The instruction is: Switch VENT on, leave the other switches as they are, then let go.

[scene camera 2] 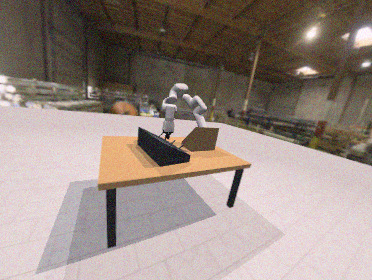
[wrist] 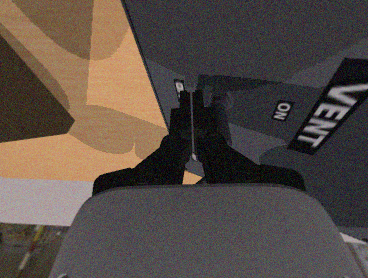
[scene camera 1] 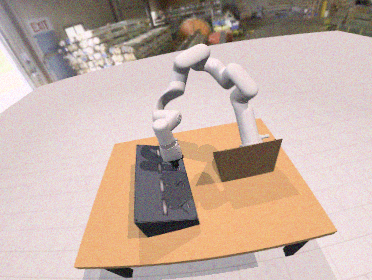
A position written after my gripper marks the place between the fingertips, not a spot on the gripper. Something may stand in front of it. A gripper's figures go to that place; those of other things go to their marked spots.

Labels:
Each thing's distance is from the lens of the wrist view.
my gripper (wrist: 191, 105): 0.13 m
dark sloped switch panel (wrist: 286, 81): 0.13 m

